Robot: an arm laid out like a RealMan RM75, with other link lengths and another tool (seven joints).
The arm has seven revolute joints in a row. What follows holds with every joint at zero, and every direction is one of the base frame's. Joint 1 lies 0.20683 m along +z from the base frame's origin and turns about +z. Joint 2 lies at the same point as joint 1 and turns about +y. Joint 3 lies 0.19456 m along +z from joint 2 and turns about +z. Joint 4 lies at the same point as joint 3 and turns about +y. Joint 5 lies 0.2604 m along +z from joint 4 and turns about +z. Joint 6 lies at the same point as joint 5 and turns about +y. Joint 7 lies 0.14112 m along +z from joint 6 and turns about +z. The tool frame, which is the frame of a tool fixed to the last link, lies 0.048 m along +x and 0.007 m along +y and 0.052 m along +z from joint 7; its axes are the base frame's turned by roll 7.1, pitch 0 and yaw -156.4 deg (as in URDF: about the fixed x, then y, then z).
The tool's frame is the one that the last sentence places.
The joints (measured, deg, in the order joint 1, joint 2, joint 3, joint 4, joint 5, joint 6, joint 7), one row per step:
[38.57 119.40 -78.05 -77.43 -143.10 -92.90 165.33]
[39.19 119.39 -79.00 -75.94 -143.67 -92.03 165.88]
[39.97 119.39 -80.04 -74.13 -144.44 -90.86 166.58]
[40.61 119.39 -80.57 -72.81 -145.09 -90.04 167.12]
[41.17 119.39 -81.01 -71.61 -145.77 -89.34 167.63]
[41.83 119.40 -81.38 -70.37 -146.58 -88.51 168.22]
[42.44 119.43 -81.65 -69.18 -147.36 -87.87 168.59]
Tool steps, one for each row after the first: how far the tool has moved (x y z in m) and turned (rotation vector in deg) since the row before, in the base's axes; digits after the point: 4 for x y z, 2 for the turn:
[0.0022 0.0008 -0.0056 -0.23 -0.91 -0.40]
[0.0028 0.0015 -0.0064 -0.04 -1.11 -0.47]
[0.0021 0.0017 -0.0038 0.16 -0.80 -0.39]
[0.0024 0.0015 -0.0031 0.18 -0.82 -0.41]
[0.0022 0.0022 -0.0029 0.40 -0.86 -0.37]
[0.0025 0.0017 -0.0024 0.22 -0.86 -0.29]

